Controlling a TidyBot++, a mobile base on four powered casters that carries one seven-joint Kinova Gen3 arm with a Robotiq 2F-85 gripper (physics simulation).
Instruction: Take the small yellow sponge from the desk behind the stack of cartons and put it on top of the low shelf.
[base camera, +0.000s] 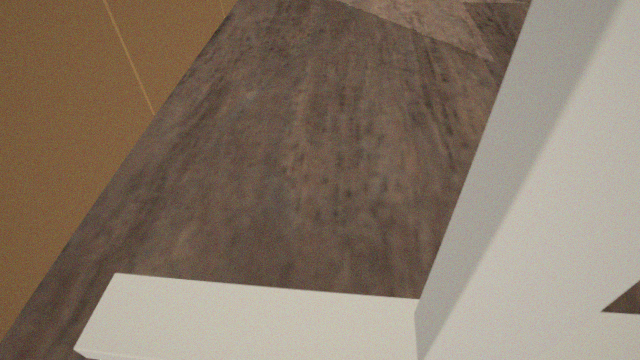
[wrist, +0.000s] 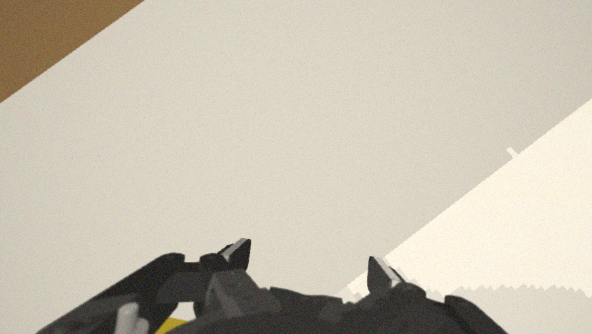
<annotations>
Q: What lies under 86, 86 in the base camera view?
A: A stack of brown cartons.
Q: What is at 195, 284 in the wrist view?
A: The gripper.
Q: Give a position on a white desk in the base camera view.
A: At 535, 249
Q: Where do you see a white desk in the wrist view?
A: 446, 145
</annotations>
